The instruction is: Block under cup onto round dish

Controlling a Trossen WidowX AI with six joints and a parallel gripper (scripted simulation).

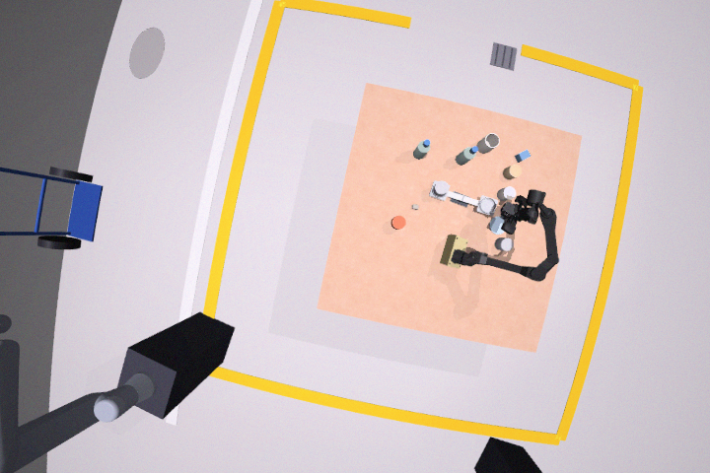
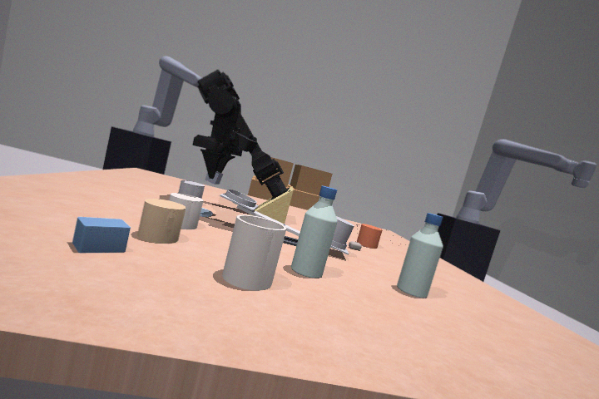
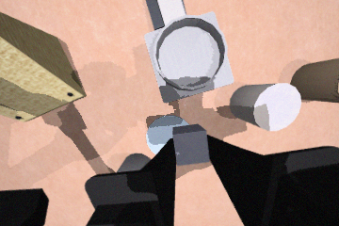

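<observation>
Right now my gripper tip is 3 cm past the round pale blue dish, 4 cm to the left of it and 10 cm above it. The rest, counted from my gripper tip: grey cup 12 cm behind, 11 cm to the right, 7 cm below; then small block right at my gripper tip; then white cylinder 14 cm ahead, 3 cm to the right, 7 cm below.
</observation>
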